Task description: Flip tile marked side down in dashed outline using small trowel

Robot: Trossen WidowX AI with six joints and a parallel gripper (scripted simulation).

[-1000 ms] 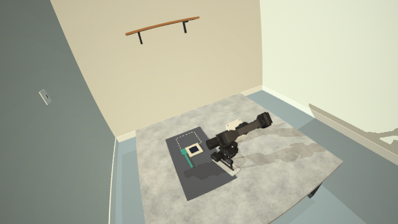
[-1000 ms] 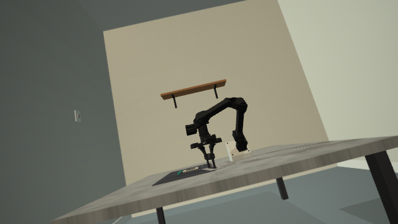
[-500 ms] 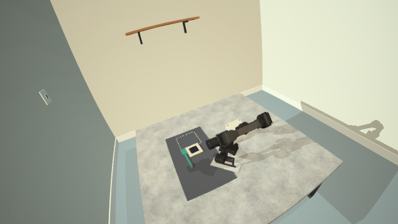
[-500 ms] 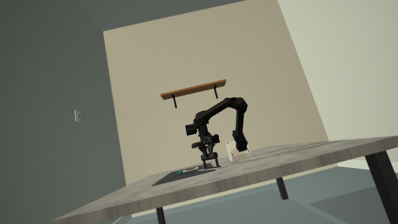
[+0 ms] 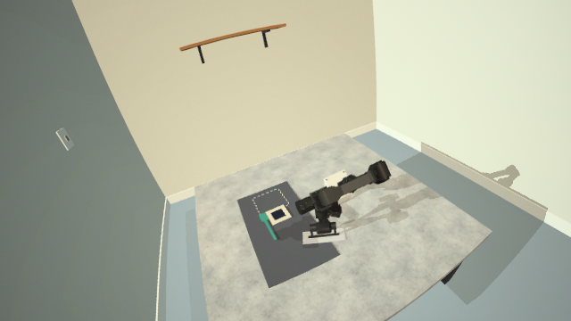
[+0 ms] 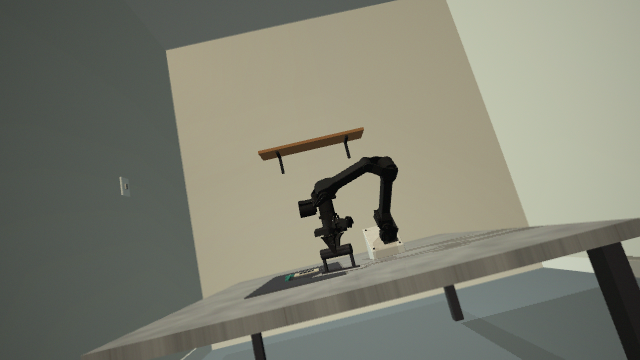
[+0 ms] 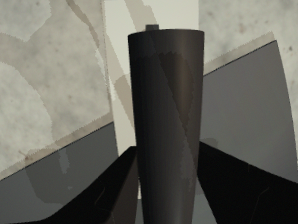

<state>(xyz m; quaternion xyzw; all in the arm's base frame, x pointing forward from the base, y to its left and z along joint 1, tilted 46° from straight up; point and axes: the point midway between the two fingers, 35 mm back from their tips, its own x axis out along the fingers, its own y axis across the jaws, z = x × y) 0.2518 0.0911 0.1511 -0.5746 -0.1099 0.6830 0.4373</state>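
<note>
My gripper tip is now 3 cm above the trowel, 2 cm past it and 1 cm to the right of it. The rest, counted from my gripper tip: dark mat: 20 cm to the right, 15 cm ahead, 8 cm below; teal t-shaped piece: 24 cm to the right, 20 cm ahead, 6 cm below; tile: 26 cm to the right, 12 cm ahead, 6 cm below.
</note>
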